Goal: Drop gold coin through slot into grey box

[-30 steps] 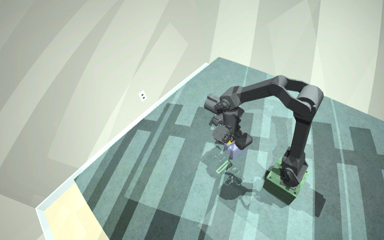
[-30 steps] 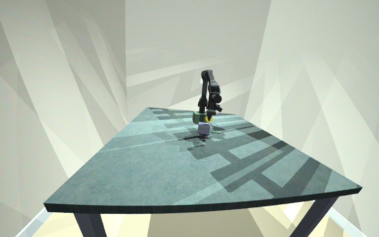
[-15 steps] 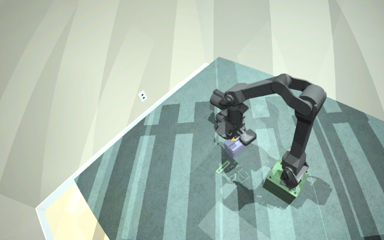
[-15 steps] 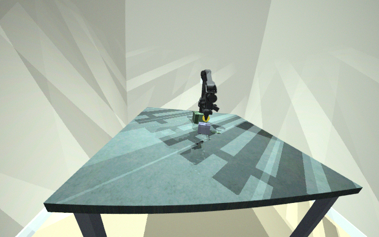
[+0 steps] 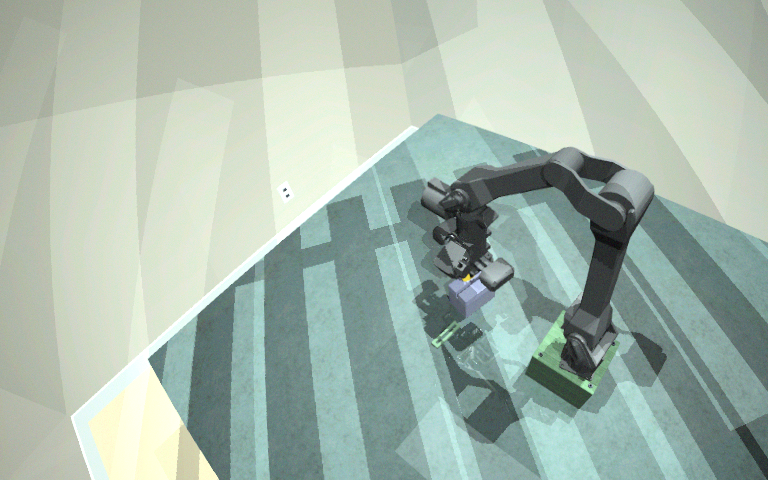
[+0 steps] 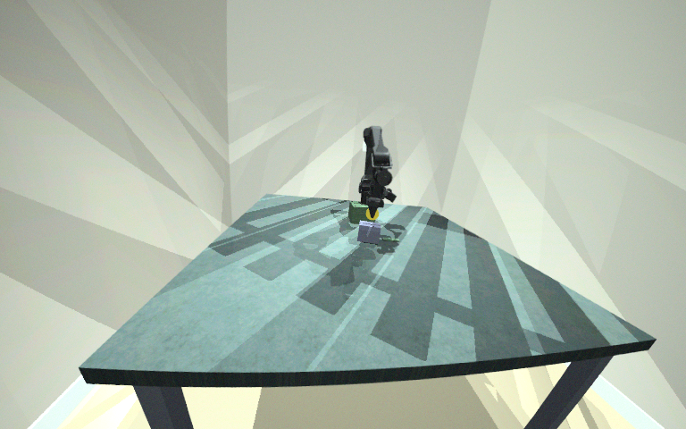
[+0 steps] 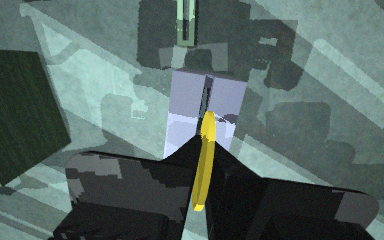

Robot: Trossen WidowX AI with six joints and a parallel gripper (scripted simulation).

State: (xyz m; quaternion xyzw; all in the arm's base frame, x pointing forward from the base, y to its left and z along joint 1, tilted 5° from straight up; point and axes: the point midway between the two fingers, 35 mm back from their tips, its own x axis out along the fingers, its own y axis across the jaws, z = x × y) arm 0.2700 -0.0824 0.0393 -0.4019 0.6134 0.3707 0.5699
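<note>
My gripper tip is now 2 cm below the gold coin.
</note>
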